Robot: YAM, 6 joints.
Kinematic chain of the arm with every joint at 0, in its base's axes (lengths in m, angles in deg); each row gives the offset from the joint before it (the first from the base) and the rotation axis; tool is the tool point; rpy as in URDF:
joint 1: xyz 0 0 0.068 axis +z
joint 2: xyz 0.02 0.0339 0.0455 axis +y
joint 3: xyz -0.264 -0.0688 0 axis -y
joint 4: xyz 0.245 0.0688 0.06 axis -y
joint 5: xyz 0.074 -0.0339 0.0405 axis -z
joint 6: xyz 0.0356 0 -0.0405 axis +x
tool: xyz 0 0 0 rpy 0 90 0
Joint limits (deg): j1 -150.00..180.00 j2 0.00..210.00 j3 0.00..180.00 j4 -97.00..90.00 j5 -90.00..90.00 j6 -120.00..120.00
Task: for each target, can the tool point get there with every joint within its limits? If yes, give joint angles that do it. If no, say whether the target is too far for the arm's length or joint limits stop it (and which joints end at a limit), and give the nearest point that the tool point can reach.
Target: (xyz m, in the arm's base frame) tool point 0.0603 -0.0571 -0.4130
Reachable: no: joint limits stop it (at a limit: joint 2) | nearest point 0.0788 -0.0747 -0.3521 | short by 0.066 m
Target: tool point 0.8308 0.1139 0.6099
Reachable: no: too far | nearest point 0.5500 0.0754 0.4380 | short by 0.331 m
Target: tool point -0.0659 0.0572 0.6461
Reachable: yes | joints 134.82 60.74 106.71 4.79 -10.37 -64.03
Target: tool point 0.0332 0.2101 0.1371
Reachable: yes | joints 75.72 72.15 20.76 6.08 -33.56 91.52
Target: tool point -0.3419 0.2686 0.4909
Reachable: yes | joints -33.60 37.00 153.85 44.16 -75.48 -70.75
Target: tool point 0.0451 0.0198 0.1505
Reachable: yes | joints 1.40 30.14 18.37 -77.26 -31.66 76.28
